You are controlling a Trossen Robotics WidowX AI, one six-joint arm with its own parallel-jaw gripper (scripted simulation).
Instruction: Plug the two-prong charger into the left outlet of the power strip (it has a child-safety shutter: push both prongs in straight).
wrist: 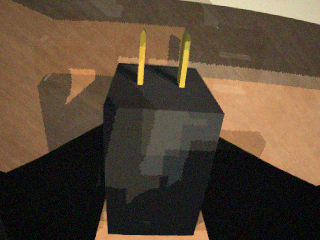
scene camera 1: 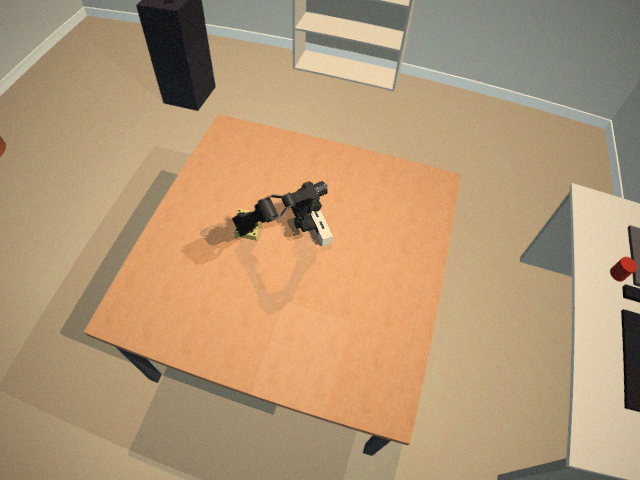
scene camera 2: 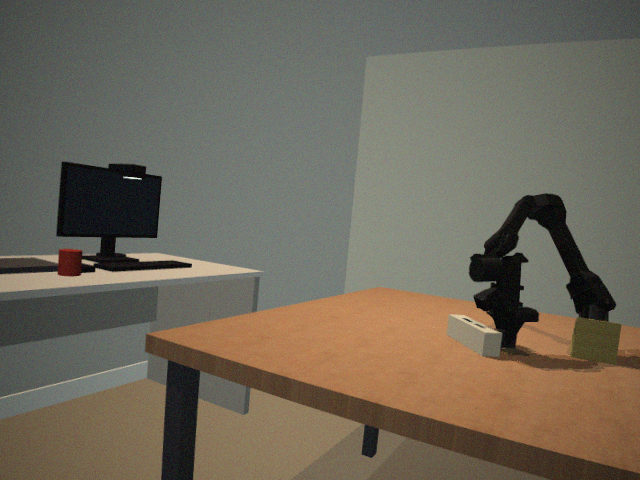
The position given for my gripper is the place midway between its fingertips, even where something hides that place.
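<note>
In scene camera 2 there is my gripper (scene camera 2: 504,342), and it holds a two-prong charger. The wrist view shows my gripper (wrist: 152,135) as well, with the charger (wrist: 161,125) held in it.
</note>
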